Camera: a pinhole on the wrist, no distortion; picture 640 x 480 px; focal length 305.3 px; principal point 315.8 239.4 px. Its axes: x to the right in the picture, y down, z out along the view. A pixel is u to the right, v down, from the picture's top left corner.
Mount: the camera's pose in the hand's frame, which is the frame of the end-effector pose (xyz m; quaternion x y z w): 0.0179 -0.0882 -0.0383 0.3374 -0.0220 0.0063 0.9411
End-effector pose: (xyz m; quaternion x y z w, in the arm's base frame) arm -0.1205 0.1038 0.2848 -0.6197 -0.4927 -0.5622 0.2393
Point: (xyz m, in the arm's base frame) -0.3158 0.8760 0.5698
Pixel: 603 279
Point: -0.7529 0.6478 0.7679
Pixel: outside the picture
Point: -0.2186 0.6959 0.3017
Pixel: 454 315
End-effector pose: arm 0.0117 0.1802 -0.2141 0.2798 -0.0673 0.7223 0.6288
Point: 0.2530 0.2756 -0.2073
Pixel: 431 98
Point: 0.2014 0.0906 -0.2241
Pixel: 108 294
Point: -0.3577 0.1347 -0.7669
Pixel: behind the camera
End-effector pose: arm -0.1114 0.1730 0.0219 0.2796 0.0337 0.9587 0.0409
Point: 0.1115 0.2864 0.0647
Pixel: 44 415
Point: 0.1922 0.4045 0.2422
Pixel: 229 351
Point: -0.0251 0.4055 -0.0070
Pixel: 157 101
